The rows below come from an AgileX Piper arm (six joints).
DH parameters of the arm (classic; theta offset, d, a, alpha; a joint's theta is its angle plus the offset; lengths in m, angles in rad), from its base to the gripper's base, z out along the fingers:
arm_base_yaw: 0 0.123 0 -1.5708
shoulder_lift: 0.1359 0 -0.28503 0
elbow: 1.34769 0 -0.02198 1.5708
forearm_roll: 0 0.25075 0 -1.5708
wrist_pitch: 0 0 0 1.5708
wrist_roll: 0 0.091 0 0
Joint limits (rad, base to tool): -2.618..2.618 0..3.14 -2.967..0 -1.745..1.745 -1.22..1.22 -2.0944..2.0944
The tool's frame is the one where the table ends.
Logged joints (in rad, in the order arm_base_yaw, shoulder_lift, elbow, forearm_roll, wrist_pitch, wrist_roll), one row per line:
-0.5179 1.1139 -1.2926 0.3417 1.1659 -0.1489
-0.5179 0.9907 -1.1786 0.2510 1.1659 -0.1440
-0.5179 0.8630 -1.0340 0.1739 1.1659 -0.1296
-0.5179 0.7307 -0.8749 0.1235 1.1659 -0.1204
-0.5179 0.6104 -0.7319 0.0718 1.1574 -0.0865
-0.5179 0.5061 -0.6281 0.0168 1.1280 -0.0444
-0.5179 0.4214 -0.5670 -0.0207 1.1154 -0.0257
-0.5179 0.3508 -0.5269 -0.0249 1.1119 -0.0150
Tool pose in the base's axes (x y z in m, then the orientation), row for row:
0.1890 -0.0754 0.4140 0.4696 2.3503 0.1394
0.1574 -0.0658 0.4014 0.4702 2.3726 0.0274
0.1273 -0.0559 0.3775 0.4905 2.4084 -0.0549
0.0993 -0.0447 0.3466 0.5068 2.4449 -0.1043
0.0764 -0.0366 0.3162 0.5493 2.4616 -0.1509
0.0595 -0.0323 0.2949 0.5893 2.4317 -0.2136
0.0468 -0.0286 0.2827 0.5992 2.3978 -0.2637
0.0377 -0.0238 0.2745 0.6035 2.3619 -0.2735
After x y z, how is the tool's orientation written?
As a rotation vector, in radians.
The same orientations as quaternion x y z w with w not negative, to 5 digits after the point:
0.18234 0.91257 0.05413 0.36198
0.18183 0.91752 0.01060 0.35353
0.18799 0.92305 -0.02104 0.33497
0.19242 0.92827 -0.03960 0.31577
0.20721 0.92856 -0.05692 0.30265
0.22311 0.92064 -0.08087 0.31001
0.22822 0.91326 -0.10044 0.32216
0.23158 0.90634 -0.10495 0.33750

